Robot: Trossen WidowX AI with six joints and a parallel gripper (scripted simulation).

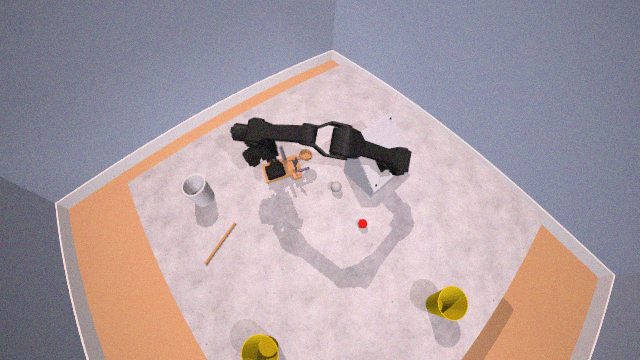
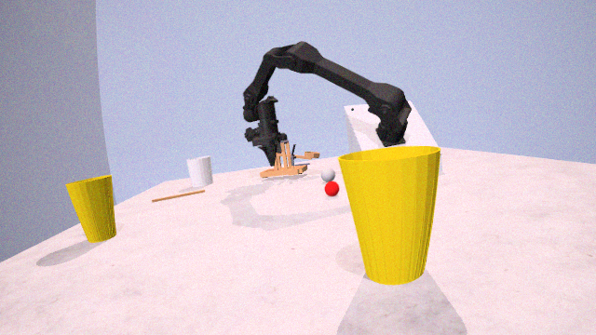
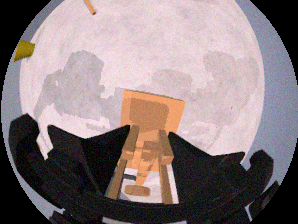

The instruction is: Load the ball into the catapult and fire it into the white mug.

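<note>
My gripper tip is 370 mm to the right of the red ball, 100 mm past it and 30 mm above it. The rest, counted from my gripper tip: white mug 270 mm ahead, 100 mm to the right, 10 mm below; grey ball 200 mm to the left, 130 mm behind, 20 mm below; wooden catapult 60 mm behind, 40 mm to the left, 20 mm above.
</note>
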